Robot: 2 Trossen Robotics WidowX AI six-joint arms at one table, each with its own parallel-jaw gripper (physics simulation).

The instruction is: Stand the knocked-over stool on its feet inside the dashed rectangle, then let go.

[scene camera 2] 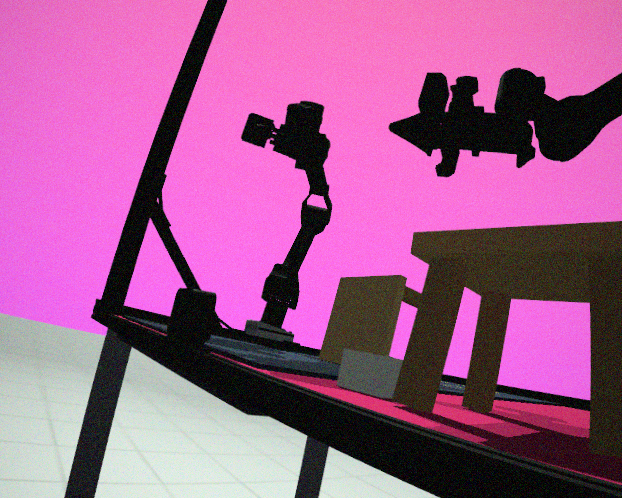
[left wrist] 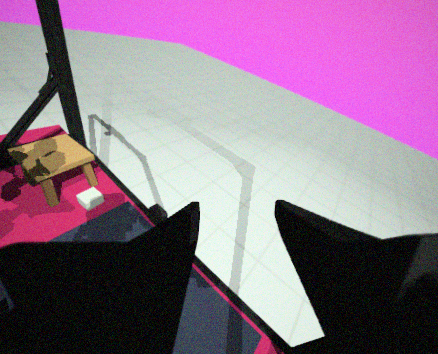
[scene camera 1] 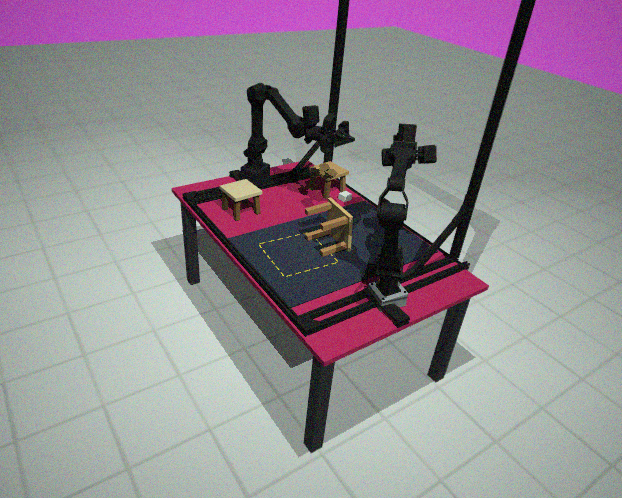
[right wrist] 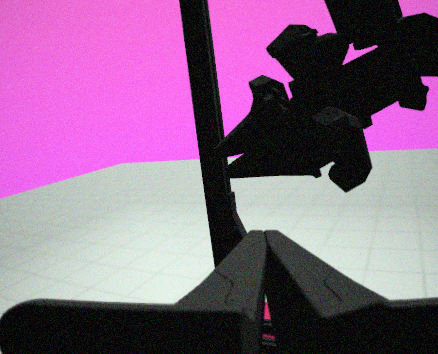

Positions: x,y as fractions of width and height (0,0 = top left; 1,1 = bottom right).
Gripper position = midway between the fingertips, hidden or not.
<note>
My right gripper (scene camera 2: 0.63,0.26) is shut, holding nothing. The table carries a stool (scene camera 1: 0.39,0.38). I also see my left gripper (scene camera 2: 0.43,0.26).
My left gripper shows as well in the left wrist view (left wrist: 0.54,0.59) and in the right wrist view (right wrist: 0.50,0.46). My right gripper is seen too in scene camera 1 (scene camera 1: 0.57,0.28) and in the right wrist view (right wrist: 0.60,0.69). The left wrist view misses the stool: it is out of frame. The right wrist view misses the stool: it is out of frame.
</note>
